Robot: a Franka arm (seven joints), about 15 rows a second.
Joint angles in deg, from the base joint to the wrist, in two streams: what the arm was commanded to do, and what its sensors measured. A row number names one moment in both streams.
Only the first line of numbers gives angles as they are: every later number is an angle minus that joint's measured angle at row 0.
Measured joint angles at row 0:
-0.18 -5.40 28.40 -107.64 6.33 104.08 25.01
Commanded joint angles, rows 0 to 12:
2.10 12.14 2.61 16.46 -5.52 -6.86 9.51
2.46 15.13 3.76 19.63 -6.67 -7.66 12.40
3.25 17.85 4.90 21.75 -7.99 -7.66 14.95
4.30 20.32 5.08 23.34 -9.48 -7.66 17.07
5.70 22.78 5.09 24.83 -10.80 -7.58 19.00
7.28 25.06 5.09 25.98 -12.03 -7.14 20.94
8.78 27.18 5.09 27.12 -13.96 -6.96 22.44
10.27 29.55 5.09 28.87 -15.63 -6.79 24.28
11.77 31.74 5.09 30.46 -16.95 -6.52 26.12
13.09 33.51 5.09 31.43 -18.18 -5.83 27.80
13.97 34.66 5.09 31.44 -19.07 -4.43 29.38
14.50 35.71 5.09 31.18 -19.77 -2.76 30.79
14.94 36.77 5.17 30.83 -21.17 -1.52 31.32
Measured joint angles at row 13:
12.91 32.51 4.70 27.29 -17.32 -3.17 27.19
